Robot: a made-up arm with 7 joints. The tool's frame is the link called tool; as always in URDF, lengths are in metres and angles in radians.
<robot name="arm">
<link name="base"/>
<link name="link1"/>
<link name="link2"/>
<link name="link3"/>
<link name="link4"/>
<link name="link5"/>
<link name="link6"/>
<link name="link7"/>
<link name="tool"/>
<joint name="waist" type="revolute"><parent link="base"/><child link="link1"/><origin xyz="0 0 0.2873" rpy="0 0 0"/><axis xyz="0 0 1"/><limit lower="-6.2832" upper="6.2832" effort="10" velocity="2.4"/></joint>
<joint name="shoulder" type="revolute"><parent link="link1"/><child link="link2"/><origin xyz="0 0 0" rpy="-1.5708 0 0"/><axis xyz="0 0 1"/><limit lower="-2.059" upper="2.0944" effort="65" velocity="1.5"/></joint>
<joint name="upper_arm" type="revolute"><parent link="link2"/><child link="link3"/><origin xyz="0 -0.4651 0" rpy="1.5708 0 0"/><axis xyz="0 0 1"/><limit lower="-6.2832" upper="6.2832" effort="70" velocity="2.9"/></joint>
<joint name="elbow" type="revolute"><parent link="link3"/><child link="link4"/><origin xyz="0.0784 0 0" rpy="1.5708 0 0"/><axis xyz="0 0 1"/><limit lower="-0.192" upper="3.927" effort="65" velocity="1.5"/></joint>
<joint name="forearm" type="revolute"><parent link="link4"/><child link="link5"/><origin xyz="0.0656 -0.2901 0" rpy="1.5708 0 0"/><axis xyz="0 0 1"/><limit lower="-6.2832" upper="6.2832" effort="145" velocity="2.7"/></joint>
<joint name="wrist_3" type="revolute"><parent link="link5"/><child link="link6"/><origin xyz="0 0 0" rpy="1.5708 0 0"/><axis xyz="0 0 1"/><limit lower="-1.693" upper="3.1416" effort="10" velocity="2.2"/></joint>
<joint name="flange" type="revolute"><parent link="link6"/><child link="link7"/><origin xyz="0.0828 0.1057 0" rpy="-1.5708 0 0"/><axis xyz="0 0 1"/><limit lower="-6.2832" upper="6.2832" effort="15" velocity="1"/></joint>
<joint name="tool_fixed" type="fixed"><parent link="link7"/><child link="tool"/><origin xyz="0 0 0" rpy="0 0 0"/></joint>
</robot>
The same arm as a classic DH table. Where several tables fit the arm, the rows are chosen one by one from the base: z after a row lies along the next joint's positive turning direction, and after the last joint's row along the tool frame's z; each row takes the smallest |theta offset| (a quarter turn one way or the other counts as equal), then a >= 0, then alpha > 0; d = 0 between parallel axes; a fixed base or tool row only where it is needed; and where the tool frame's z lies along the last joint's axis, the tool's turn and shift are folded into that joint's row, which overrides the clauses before.
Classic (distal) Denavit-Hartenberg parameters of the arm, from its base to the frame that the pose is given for. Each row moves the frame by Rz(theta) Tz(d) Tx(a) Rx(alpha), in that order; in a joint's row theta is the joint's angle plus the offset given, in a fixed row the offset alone. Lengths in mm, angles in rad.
waist: a 0.0  alpha -1.5708  d 287.3  theta0 0.0000
shoulder: a 0.0  alpha 1.5708  d 0.0  theta0 0.0000
upper_arm: a 78.4  alpha 1.5708  d 465.1  theta0 0.0000
elbow: a 65.6  alpha 1.5708  d 0.0  theta0 0.0000
forearm: a 0.0  alpha 1.5708  d 290.1  theta0 0.0000
wrist_3: a 82.8  alpha -1.5708  d 0.0  theta0 0.0000
flange: a 0.0  alpha 0.0000  d 105.7  theta0 0.0000
Joint limits (rad, base to tool): -6.2832..6.2832 -2.0590..2.0944 -6.2832..6.2832 -0.1920..3.9270 -6.2832..6.2832 -1.6930..3.1416 -6.2832..6.2832

